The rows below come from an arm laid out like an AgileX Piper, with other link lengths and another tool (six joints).
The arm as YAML. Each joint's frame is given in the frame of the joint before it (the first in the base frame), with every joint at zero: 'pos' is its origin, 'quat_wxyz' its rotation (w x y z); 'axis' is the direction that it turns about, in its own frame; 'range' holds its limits. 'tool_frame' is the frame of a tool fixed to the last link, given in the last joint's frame.
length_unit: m
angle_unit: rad
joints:
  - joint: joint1
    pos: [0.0, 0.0, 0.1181]
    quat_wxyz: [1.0, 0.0, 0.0, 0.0]
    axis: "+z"
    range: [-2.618, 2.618]
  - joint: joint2
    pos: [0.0, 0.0, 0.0]
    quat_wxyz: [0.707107, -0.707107, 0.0, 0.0]
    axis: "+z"
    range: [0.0, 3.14]
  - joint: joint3
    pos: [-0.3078, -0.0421, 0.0]
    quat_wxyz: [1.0, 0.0, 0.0, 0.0]
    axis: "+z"
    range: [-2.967, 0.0]
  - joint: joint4
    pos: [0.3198, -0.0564, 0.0]
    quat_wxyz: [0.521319, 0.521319, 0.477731, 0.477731]
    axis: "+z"
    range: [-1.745, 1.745]
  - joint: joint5
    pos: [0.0, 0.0, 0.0]
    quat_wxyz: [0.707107, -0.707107, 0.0, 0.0]
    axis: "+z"
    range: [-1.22, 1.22]
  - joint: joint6
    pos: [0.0, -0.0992, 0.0]
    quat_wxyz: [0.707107, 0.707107, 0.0, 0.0]
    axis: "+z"
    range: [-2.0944, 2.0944]
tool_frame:
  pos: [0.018, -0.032, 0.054]
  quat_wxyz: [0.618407, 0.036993, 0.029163, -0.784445]
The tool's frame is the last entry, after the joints.
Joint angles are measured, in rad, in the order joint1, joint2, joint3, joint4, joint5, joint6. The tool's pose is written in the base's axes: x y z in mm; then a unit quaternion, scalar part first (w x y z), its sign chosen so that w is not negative. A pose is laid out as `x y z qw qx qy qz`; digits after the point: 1 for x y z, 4 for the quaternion.
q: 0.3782 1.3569 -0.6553 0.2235 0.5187 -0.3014
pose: 295.2 99.3 117.6 0.1784 -0.8854 0.3993 -0.1574
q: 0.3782 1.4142 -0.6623 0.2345 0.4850 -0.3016
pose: 301.2 101.7 103.6 0.1728 -0.8845 0.4062 -0.1512
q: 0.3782 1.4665 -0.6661 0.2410 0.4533 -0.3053
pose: 305.7 102.9 89.7 0.1657 -0.8849 0.4099 -0.1463
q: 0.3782 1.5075 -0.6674 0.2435 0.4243 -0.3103
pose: 309.1 103.4 78.3 0.1601 -0.8858 0.4109 -0.1445
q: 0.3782 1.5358 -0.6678 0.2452 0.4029 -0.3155
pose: 311.3 103.5 70.3 0.1562 -0.8866 0.4109 -0.1439
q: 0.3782 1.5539 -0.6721 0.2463 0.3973 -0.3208
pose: 312.8 103.9 65.9 0.1529 -0.8881 0.4096 -0.1418
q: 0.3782 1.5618 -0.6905 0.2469 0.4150 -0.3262
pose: 316.2 105.9 67.9 0.1518 -0.8901 0.4067 -0.1386
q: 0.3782 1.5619 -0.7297 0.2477 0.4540 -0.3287
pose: 323.5 110.2 77.7 0.1550 -0.8915 0.4033 -0.1362
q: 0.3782 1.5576 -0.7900 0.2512 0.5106 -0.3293
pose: 334.4 116.8 95.2 0.1630 -0.8918 0.4000 -0.1348
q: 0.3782 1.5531 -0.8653 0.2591 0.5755 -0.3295
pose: 347.1 124.9 118.0 0.1750 -0.8910 0.3967 -0.1343
